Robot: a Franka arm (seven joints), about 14 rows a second.
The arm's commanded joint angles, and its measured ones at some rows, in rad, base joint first. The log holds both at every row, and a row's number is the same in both.
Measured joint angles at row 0:
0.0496, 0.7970, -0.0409, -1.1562, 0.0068, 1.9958, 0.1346
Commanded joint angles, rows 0 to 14:
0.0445, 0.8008, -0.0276, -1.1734, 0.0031, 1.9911, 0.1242
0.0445, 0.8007, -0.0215, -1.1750, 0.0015, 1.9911, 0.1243
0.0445, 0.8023, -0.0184, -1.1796, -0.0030, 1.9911, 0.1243
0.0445, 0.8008, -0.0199, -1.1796, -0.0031, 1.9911, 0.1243
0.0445, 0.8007, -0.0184, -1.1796, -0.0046, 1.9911, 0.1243
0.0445, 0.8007, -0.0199, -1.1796, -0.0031, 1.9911, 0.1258
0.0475, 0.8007, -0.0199, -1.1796, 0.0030, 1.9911, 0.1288
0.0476, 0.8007, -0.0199, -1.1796, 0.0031, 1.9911, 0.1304
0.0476, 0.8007, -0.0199, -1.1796, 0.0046, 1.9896, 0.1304
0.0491, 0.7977, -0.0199, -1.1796, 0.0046, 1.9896, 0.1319
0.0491, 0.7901, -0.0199, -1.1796, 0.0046, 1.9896, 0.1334
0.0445, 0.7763, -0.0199, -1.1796, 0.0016, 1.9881, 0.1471
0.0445, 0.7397, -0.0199, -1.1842, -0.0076, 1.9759, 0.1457
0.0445, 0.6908, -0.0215, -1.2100, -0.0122, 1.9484, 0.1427
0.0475, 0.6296, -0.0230, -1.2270, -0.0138, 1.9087, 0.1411
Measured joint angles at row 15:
0.0491, 0.7672, -0.0272, -1.1704, 0.0043, 1.9771, 0.1362
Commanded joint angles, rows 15 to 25:
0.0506, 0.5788, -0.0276, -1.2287, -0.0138, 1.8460, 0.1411
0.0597, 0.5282, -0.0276, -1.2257, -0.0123, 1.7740, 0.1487
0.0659, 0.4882, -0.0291, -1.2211, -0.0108, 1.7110, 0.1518
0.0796, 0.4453, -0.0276, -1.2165, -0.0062, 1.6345, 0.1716
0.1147, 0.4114, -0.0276, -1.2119, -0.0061, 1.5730, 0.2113
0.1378, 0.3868, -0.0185, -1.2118, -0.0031, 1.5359, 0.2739
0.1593, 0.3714, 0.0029, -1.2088, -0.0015, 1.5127, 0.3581
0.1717, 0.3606, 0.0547, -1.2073, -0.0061, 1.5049, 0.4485
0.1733, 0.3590, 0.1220, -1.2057, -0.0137, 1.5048, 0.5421
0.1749, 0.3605, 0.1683, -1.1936, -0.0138, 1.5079, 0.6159
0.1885, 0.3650, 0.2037, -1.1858, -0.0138, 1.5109, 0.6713
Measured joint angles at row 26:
0.1794, 0.3753, 0.1451, -1.1802, 0.0008, 1.5074, 0.5560
